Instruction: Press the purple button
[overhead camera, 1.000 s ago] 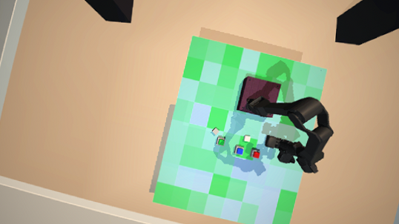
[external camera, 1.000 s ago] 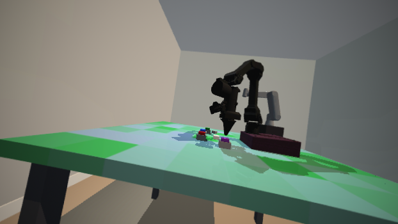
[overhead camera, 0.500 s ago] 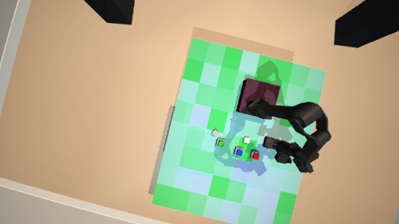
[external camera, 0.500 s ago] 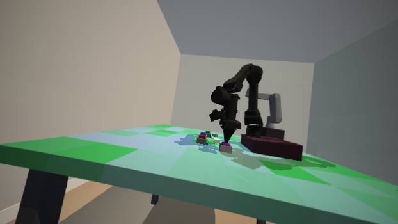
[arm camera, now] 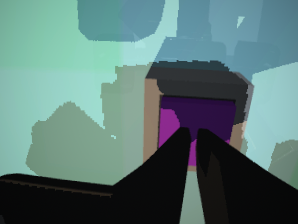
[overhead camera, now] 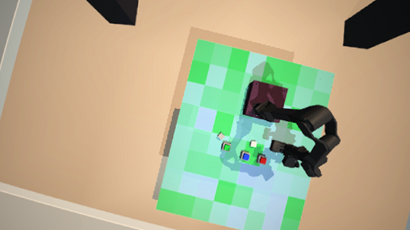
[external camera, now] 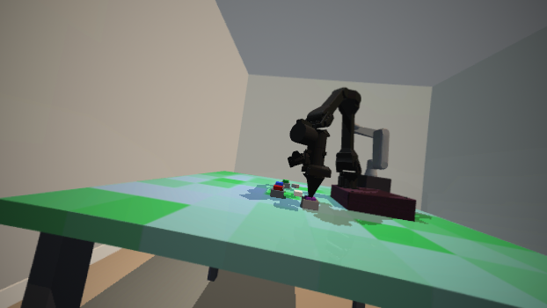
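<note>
Now: gripper tip 10 mm above the purple button. Also, from my gripper tip: blue button (190 mm to the right, 90 mm ahead); white block (150 mm to the right, 20 mm below, 10 mm ahead); red button (100 mm ahead, 90 mm to the right).
</note>
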